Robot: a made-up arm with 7 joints. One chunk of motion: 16 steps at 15 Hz.
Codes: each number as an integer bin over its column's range. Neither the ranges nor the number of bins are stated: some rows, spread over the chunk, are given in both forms.
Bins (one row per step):
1: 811 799 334 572 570 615
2: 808 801 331 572 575 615
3: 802 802 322 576 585 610
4: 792 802 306 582 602 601
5: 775 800 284 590 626 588
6: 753 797 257 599 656 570
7: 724 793 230 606 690 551
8: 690 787 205 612 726 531
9: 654 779 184 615 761 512
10: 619 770 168 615 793 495
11: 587 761 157 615 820 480
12: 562 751 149 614 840 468
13: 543 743 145 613 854 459
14: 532 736 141 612 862 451
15: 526 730 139 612 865 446
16: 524 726 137 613 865 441
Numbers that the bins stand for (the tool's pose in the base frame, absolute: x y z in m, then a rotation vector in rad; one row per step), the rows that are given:
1: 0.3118 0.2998 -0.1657 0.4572 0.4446 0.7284
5: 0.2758 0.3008 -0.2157 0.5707 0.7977 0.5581
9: 0.1547 0.2798 -0.3158 0.7284 1.6491 0.0788
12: 0.0626 0.2518 -0.3509 0.7221 2.1473 -0.1986
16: 0.0245 0.2267 -0.3629 0.7158 2.3050 -0.3689
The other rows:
2: 0.3088 0.3018 -0.1687 0.4572 0.4761 0.7284
3: 0.3028 0.3028 -0.1777 0.4824 0.5392 0.6968
4: 0.2928 0.3028 -0.1937 0.5203 0.6464 0.6401
6: 0.2538 0.2978 -0.2427 0.6275 0.9869 0.4446
7: 0.2247 0.2938 -0.2698 0.6716 1.2014 0.3248
8: 0.1907 0.2878 -0.2948 0.7095 1.4284 0.1986
10: 0.1196 0.2708 -0.3318 0.7284 1.8509 -0.0284
11: 0.0876 0.2618 -0.3428 0.7284 2.0212 -0.1230
13: 0.0435 0.2437 -0.3549 0.7158 2.2356 -0.2554
14: 0.0325 0.2367 -0.3589 0.7095 2.2860 -0.3059
15: 0.0265 0.2307 -0.3609 0.7095 2.3050 -0.3374

